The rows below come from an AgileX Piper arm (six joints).
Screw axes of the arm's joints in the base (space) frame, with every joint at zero. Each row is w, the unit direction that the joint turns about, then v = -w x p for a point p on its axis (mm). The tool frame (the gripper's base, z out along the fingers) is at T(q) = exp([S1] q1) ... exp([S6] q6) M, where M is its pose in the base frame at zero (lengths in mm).
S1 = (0, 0, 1, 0, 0, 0)
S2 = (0, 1, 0, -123, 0, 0)
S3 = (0, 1, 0, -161.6, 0, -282.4)
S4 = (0.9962, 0, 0.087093, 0, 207.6, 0)
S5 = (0, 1, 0, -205.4, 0, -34.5)
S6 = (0.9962, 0, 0.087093, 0, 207.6, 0)
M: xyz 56.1 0 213.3 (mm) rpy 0 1.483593 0 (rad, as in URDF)
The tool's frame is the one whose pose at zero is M.
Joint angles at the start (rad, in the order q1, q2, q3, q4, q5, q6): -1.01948 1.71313 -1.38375 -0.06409 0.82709 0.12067
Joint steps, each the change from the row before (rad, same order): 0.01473 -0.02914 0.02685 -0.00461 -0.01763 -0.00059; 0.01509 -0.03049 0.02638 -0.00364 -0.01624 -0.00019; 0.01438 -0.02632 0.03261 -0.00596 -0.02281 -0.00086; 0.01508 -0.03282 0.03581 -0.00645 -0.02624 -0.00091; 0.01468 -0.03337 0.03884 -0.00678 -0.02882 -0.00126
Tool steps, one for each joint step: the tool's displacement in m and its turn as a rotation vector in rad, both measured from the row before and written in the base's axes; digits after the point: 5 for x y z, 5 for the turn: 0.00106 0.00807 0.00364 -0.01921 -0.00672 0.01748; 0.00084 0.00844 0.00399 -0.01888 -0.00819 0.01722; 0.00056 0.00786 0.00077 -0.01689 -0.00425 0.01819; -0.00013 0.00897 0.00206 -0.02257 -0.00797 0.01947; -0.00064 0.00910 0.00121 -0.02274 -0.00800 0.01984
